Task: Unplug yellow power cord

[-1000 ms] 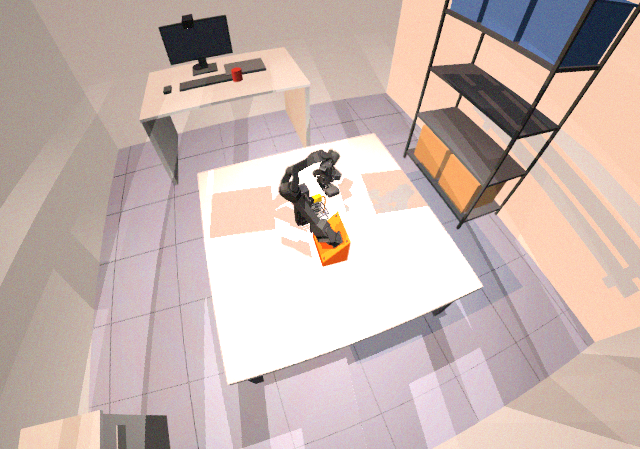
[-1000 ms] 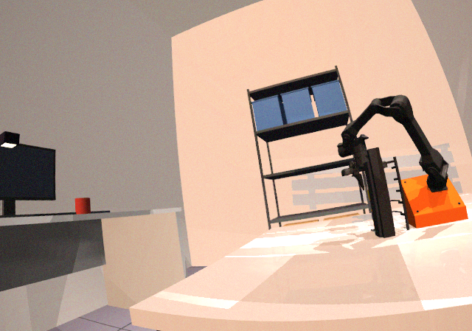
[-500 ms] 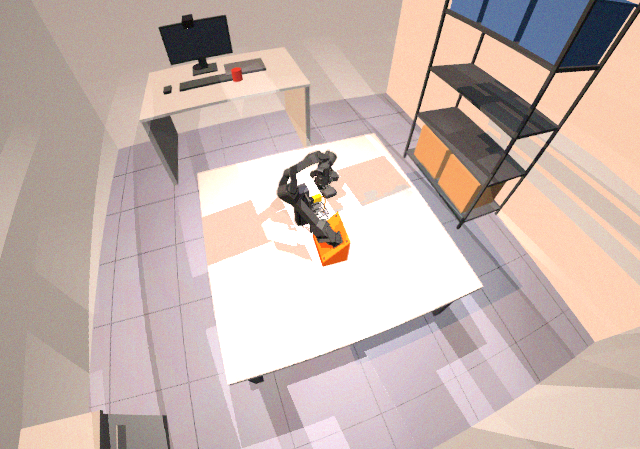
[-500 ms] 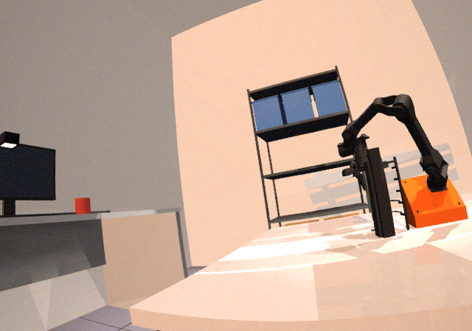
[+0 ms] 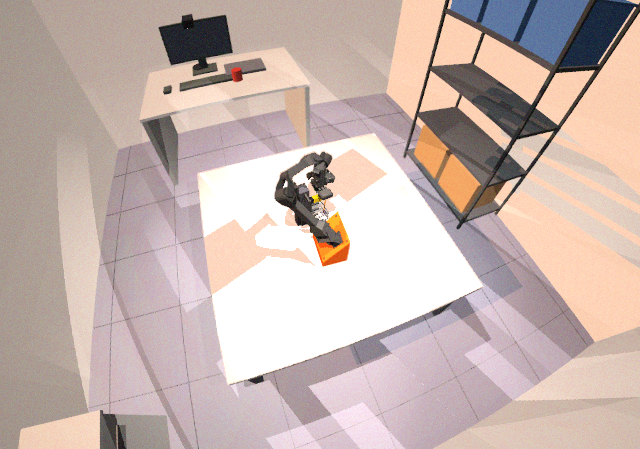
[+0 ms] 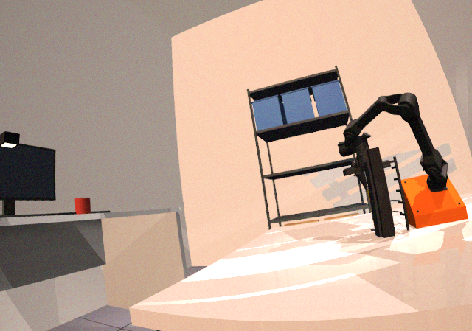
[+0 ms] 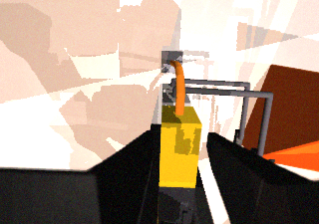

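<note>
The yellow plug lies 30 mm to the left of my gripper tip, 10 mm below it and 10 mm behind it.
</note>
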